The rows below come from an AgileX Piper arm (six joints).
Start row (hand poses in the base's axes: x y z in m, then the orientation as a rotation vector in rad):
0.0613, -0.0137, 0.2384, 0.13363, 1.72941, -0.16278
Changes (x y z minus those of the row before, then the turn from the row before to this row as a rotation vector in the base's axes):
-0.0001, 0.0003, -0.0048, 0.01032, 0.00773, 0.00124
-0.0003, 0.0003, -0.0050, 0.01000, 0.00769, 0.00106
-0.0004, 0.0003, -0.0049, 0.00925, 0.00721, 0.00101
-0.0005, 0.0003, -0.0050, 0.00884, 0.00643, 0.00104
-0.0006, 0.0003, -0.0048, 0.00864, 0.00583, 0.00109
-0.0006, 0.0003, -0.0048, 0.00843, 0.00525, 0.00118
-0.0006, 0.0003, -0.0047, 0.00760, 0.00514, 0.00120
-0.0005, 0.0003, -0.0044, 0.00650, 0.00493, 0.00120
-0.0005, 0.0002, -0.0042, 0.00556, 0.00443, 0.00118
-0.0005, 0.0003, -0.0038, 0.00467, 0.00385, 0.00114
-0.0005, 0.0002, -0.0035, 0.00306, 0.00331, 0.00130
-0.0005, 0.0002, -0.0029, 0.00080, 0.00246, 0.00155
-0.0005, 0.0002, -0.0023, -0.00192, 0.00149, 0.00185
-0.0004, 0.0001, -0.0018, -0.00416, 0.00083, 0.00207
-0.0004, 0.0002, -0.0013, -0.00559, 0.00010, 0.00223
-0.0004, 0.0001, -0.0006, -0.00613, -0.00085, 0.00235
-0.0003, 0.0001, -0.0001, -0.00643, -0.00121, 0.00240
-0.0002, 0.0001, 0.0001, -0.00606, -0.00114, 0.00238
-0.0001, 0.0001, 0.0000, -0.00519, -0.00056, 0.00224
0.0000, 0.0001, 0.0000, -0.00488, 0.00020, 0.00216
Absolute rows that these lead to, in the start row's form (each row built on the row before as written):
0.0612, -0.0134, 0.2336, 0.13967, 1.73820, -0.15366
0.0609, -0.0131, 0.2286, 0.14565, 1.74688, -0.14492
0.0605, -0.0128, 0.2237, 0.15116, 1.75498, -0.13679
0.0600, -0.0125, 0.2187, 0.15639, 1.76224, -0.12890
0.0594, -0.0122, 0.2139, 0.16146, 1.76887, -0.12108
0.0588, -0.0119, 0.2091, 0.16633, 1.77489, -0.11330
0.0582, -0.0116, 0.2044, 0.17059, 1.78071, -0.10622
0.0577, -0.0113, 0.2000, 0.17407, 1.78622, -0.10008
0.0572, -0.0111, 0.1958, 0.17691, 1.79114, -0.09473
0.0567, -0.0108, 0.1920, 0.17916, 1.79541, -0.09014
0.0562, -0.0106, 0.1885, 0.18012, 1.79903, -0.08681
0.0557, -0.0104, 0.1856, 0.17926, 1.80166, -0.08524
0.0552, -0.0102, 0.1833, 0.17620, 1.80315, -0.08581
0.0548, -0.0101, 0.1815, 0.17135, 1.80383, -0.08817
0.0544, -0.0099, 0.1802, 0.16535, 1.80368, -0.09163
0.0540, -0.0098, 0.1796, 0.15888, 1.80254, -0.09540
0.0537, -0.0097, 0.1795, 0.15216, 1.80101, -0.09936
0.0535, -0.0096, 0.1796, 0.14572, 1.79956, -0.10301
0.0534, -0.0095, 0.1796, 0.14002, 1.79874, -0.10603
0.0534, -0.0094, 0.1796, 0.13459, 1.79868, -0.10889

